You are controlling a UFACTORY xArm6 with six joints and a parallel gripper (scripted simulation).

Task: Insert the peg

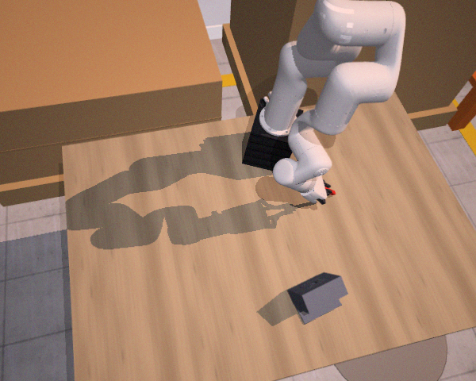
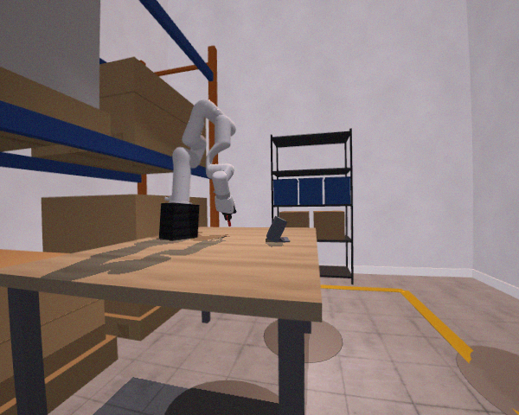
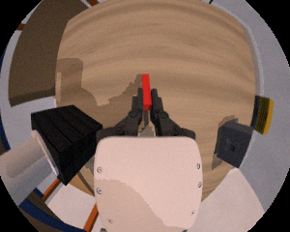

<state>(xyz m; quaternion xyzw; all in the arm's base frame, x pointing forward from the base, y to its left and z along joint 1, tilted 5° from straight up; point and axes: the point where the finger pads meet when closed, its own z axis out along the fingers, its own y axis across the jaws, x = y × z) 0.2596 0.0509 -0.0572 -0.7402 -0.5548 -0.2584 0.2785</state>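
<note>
The red peg lies 30 mm below my hand and 20 mm to the left of it.
</note>
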